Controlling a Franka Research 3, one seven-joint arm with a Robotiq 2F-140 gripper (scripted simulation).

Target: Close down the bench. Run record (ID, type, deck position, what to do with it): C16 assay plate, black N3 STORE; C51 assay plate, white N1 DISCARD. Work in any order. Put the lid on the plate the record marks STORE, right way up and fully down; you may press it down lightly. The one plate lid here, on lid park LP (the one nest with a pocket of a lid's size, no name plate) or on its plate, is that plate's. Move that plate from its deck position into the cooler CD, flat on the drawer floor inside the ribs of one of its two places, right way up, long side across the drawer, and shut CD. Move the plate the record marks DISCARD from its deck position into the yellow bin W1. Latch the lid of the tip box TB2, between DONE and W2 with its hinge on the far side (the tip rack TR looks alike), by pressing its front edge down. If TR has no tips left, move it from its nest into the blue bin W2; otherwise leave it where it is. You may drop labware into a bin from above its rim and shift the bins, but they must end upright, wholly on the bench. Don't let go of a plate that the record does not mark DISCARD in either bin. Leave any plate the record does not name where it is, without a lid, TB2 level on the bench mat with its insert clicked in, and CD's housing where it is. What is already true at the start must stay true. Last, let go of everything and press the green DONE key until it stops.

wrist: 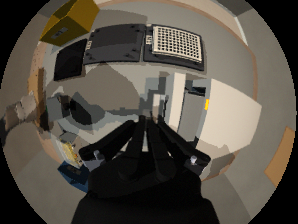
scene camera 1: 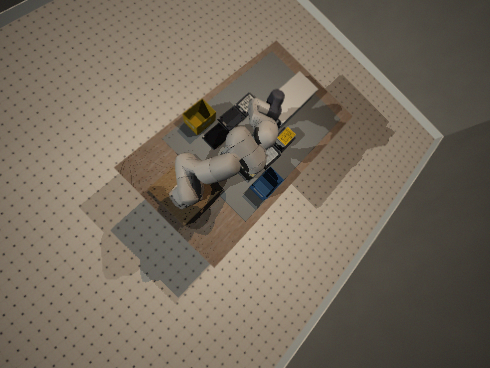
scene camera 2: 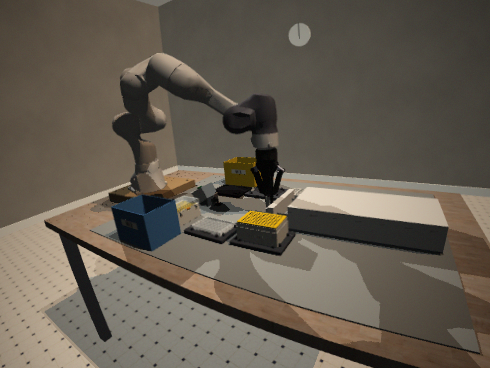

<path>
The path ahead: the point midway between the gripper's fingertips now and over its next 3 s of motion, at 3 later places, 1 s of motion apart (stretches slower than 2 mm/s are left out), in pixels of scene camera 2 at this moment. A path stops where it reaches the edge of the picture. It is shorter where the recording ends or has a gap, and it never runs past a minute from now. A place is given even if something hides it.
My gripper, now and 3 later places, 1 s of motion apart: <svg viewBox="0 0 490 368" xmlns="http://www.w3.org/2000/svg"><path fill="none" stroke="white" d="M269 211L277 212L281 214L272 213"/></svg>
</path>
